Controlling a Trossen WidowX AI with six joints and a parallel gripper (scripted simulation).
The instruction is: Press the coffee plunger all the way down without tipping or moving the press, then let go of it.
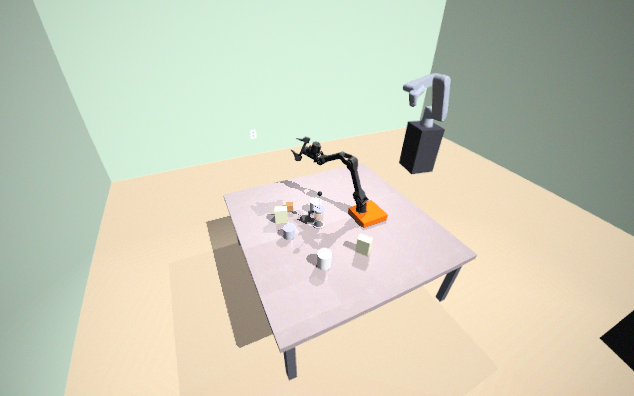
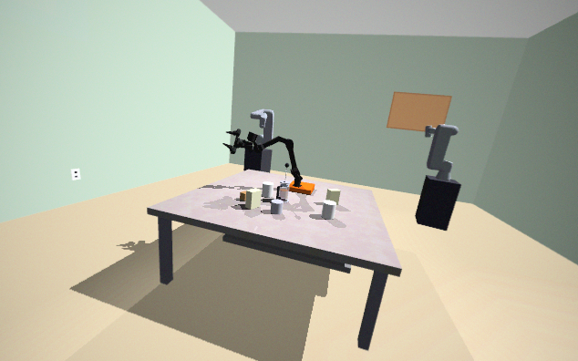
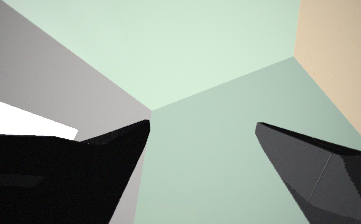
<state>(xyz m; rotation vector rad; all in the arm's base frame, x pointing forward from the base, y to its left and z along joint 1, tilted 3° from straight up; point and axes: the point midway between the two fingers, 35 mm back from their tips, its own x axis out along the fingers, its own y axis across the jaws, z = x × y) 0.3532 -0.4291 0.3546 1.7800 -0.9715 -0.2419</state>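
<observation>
My gripper tip is 490 mm to the right of the coffee press, 250 mm above it and 50 mm past it. Round my gripper tip: small orange block (360 mm below, 280 mm to the left, 90 mm ahead); grey cylinder (560 mm to the left, 350 mm below, 150 mm ahead).
</observation>
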